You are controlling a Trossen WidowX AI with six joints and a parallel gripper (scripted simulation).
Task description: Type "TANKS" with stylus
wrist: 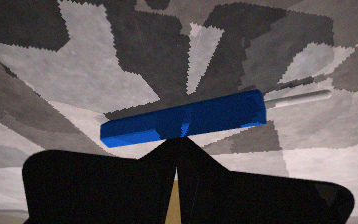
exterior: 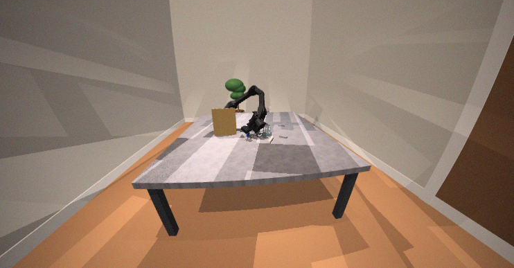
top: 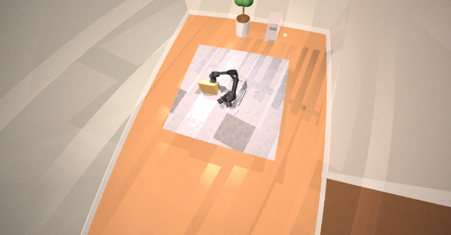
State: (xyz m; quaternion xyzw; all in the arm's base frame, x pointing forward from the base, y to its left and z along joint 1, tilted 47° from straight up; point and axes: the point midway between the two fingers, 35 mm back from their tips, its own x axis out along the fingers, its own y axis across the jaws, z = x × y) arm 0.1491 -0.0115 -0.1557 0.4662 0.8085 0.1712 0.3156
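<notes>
Right now the blue stylus is 40 mm to the right of my gripper tip and 10 mm ahead of it. Also, from my gripper tip: grey stylus tip (70 mm to the right).
</notes>
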